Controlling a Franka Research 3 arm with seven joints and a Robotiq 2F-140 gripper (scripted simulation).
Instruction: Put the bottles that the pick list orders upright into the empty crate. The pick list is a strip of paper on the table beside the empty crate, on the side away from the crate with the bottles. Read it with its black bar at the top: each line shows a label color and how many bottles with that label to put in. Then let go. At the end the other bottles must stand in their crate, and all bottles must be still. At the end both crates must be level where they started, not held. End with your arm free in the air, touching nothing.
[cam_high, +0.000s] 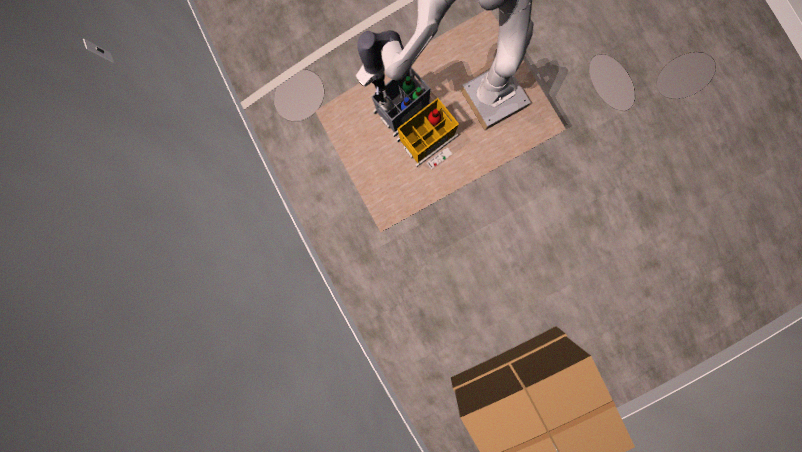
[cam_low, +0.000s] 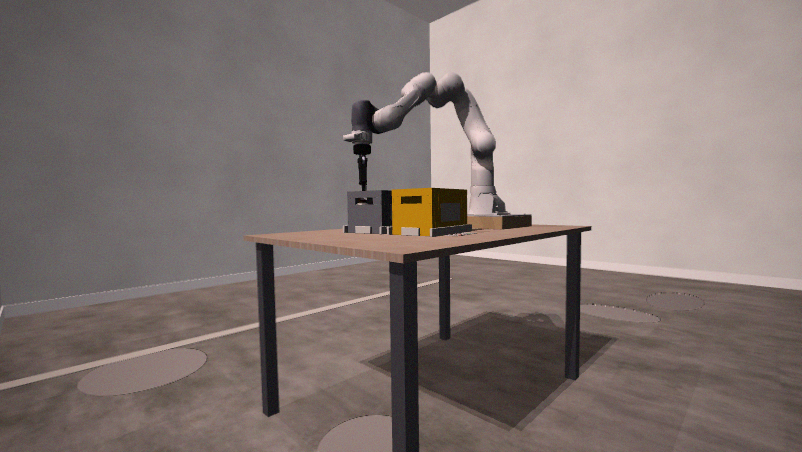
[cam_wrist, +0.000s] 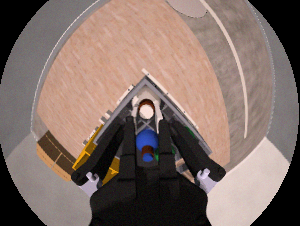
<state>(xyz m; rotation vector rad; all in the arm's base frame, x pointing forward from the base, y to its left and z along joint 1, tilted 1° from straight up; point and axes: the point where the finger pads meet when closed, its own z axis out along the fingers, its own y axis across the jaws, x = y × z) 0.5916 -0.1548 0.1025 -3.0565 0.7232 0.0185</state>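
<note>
My hand is 8 cm above the white bottle. From my hand the other things lie so: blue bottle (11 cm behind, 6 cm to the left, 8 cm below); then red bottle (24 cm behind, 18 cm to the left, 8 cm below); then grey crate (10 cm behind, 1 cm to the left, 9 cm below).
</note>
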